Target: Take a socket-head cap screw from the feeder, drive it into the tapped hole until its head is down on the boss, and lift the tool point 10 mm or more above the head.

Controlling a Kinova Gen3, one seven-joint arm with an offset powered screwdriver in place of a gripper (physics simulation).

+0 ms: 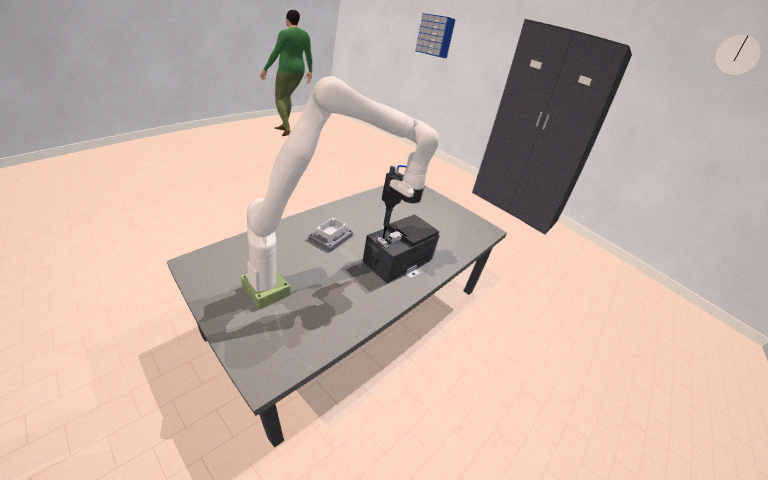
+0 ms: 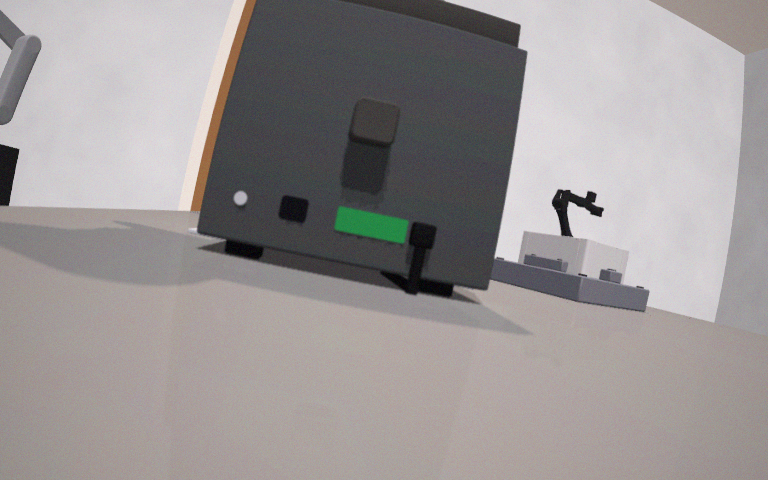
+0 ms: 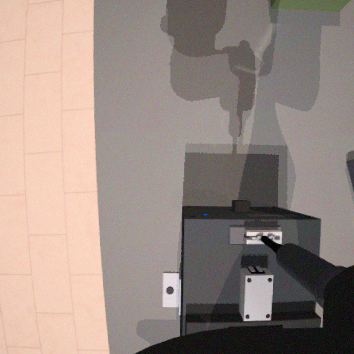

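My gripper, a black screwdriver [image 1: 385, 230] [image 3: 263, 239], points down at the feeder, its tip over the small pale pick-up block [image 3: 277, 240]. Touch and height there are unclear, and no screw on the bit can be made out. The feeder [image 1: 413, 254] [image 2: 447, 141] [image 3: 205, 260] is a dark box with a bright silver plate [image 3: 256, 297] on top. Small metallic shapes lie in the block around the tip; I cannot tell whether they are screws. The pale open housing [image 1: 330, 230] [image 2: 552, 249] stands on a grey base plate [image 1: 328, 245] [image 2: 611, 300]; its tapped hole cannot be made out.
The table [image 1: 317, 362] [image 2: 339, 384] [image 3: 135, 200] carries the arm's green base [image 1: 266, 294] [image 3: 310, 4]. A small white tab with a hole [image 1: 416, 273] [image 3: 170, 278] sits beside the feeder. A person in green [image 1: 293, 50] walks behind the table. A dark cabinet [image 1: 549, 124] stands at the wall.
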